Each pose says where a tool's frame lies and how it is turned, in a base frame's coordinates. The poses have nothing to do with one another.
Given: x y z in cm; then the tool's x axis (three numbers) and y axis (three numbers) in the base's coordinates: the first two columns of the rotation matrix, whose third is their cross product.
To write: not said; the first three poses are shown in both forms.
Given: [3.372, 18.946, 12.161, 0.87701, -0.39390, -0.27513, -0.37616, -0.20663, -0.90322]
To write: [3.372, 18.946, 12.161, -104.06, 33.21, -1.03]
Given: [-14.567, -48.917, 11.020, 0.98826, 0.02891, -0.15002, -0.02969, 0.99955, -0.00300]
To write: [-14.567, -48.917, 11.020, -0.30, 8.62, 1.69]
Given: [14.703, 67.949, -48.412, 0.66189, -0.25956, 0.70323, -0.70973, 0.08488, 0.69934]
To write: [14.703, 67.949, -48.412, 85.46, -48.58, 23.16]
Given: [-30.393, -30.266, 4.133, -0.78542, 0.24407, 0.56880, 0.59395, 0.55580, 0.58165]
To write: [-30.393, -30.266, 4.133, -38.89, -135.65, -63.88]
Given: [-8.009, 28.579, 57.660, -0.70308, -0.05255, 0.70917, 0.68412, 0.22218, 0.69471]
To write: [-8.009, 28.579, 57.660, -33.32, -107.91, -88.01]
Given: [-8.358, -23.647, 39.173, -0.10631, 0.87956, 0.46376, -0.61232, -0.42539, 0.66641]
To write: [-8.358, -23.647, 39.173, 59.08, 21.47, 100.21]
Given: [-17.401, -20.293, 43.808, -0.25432, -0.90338, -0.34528, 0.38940, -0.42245, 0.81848]
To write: [-17.401, -20.293, 43.808, 59.85, -43.39, -103.88]
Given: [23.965, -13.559, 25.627, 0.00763, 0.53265, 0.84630, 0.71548, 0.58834, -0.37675]
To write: [23.965, -13.559, 25.627, -60.44, -94.78, -11.22]
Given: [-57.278, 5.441, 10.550, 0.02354, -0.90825, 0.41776, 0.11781, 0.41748, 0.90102]
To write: [-57.278, 5.441, 10.550, 46.00, -74.32, -54.06]
